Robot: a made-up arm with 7 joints.
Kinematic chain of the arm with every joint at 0, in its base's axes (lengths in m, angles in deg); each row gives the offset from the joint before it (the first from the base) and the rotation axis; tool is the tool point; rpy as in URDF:
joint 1: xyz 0 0 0.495 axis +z
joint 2: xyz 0 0 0 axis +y
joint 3: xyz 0 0 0.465 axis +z
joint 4: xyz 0.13 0 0 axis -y
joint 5: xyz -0.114 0 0.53 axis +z
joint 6: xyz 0 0 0 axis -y
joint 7: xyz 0.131 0 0 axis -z
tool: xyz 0 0 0 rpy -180 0 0
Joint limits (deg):
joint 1: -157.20..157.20
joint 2: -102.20..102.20
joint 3: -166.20..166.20
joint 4: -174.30..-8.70
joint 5: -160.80..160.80
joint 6: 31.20..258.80
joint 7: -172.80..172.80
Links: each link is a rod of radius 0.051 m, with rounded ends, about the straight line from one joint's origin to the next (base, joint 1, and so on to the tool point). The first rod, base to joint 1, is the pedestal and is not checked.
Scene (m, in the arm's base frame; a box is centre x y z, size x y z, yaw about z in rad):
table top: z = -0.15
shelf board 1: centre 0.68 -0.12 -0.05 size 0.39 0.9 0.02 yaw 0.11
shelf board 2: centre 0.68 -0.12 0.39 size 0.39 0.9 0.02 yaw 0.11
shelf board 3: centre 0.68 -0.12 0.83 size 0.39 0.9 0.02 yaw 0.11
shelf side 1: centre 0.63 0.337 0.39 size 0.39 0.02 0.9 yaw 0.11
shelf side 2: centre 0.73 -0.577 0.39 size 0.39 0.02 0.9 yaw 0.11
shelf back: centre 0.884 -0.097 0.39 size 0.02 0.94 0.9 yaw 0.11
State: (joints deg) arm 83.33 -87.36 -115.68 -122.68 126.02 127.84 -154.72
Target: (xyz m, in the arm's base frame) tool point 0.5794 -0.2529 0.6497
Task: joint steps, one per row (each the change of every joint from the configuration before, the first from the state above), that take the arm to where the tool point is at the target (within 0.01 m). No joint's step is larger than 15 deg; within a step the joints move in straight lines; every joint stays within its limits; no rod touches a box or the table.
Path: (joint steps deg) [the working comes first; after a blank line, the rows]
Joints at the target: 72.88 -84.80 -71.51 -132.20 130.89 126.70 -154.72
Straight joint move there: touches shelf board 2.

1: -14.03 -3.71 4.96 -12.59 4.68 6.96 8.20
2: -14.04 -3.71 4.95 -12.59 4.67 6.96 8.20
3: -14.03 -3.71 4.96 -12.59 4.68 6.95 8.20
4: -14.04 -3.71 4.95 -12.58 4.68 6.96 8.20
5: 6.97 2.83 10.69 7.58 -3.22 -6.56 -10.94
6: 6.96 2.83 10.68 7.58 -3.22 -6.57 -10.93
7: 6.97 2.84 10.69 7.58 -3.21 -6.57 -10.93
8: 12.40 4.45 -3.86 9.04 -2.10 -4.63 0.00
9: 12.39 4.45 -3.85 9.05 -2.09 -4.64 0.00

